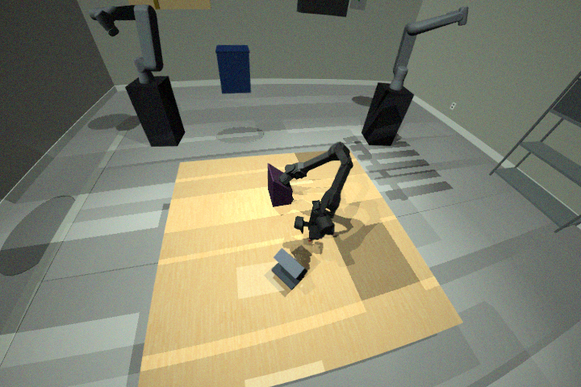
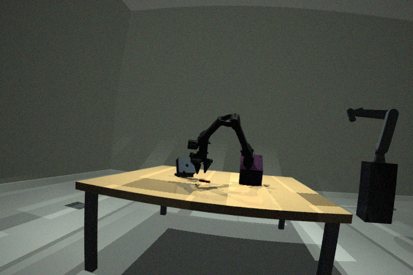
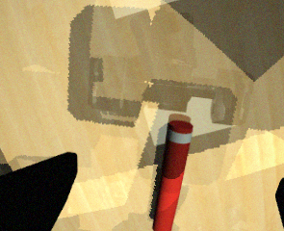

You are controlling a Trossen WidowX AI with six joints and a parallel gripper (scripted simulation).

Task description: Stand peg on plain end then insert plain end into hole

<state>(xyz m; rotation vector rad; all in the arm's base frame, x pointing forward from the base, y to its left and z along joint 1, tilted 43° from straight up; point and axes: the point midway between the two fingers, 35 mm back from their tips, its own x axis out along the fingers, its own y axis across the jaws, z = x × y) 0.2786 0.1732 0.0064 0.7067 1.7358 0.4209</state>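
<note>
My gripper tip is now 2 cm past the red peg and 5 cm above it. From my gripper tip the other things lie so: grey sloped panel 16 cm ahead, 12 cm to the right, 2 cm above.
</note>
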